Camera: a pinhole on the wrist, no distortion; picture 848 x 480 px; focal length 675.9 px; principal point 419.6 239.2 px. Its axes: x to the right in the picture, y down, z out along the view. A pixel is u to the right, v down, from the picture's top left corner.
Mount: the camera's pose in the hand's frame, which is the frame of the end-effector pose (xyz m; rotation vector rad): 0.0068 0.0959 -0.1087 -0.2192 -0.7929 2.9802
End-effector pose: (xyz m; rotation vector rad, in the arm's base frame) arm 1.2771 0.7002 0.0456 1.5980 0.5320 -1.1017
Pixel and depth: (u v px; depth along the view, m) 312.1 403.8 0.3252
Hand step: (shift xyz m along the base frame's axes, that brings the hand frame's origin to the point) -0.1571 -0.0839 -0.0771
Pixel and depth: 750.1 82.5 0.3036
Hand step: -0.1352 -0.1265 0.1691
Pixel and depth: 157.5 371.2 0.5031
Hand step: -0.2563 -0.2172 -0.2351
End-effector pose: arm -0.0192 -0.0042 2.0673 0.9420 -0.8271 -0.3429
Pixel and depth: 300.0 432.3 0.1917
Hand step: -0.0135 -0.0528 -0.0241
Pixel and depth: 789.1 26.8 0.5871
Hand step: -0.5950 -0.0258 -0.0489
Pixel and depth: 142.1 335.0 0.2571
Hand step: -0.0275 -0.1443 0.0102
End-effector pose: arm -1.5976 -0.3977 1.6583 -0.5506 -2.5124 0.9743
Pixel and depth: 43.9 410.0 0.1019
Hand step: -0.0229 0.0506 0.0153
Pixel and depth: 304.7 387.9 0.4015
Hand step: -0.1482 -0.2281 -0.0059
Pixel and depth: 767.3 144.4 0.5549
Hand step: 0.1046 -0.4345 -0.2699
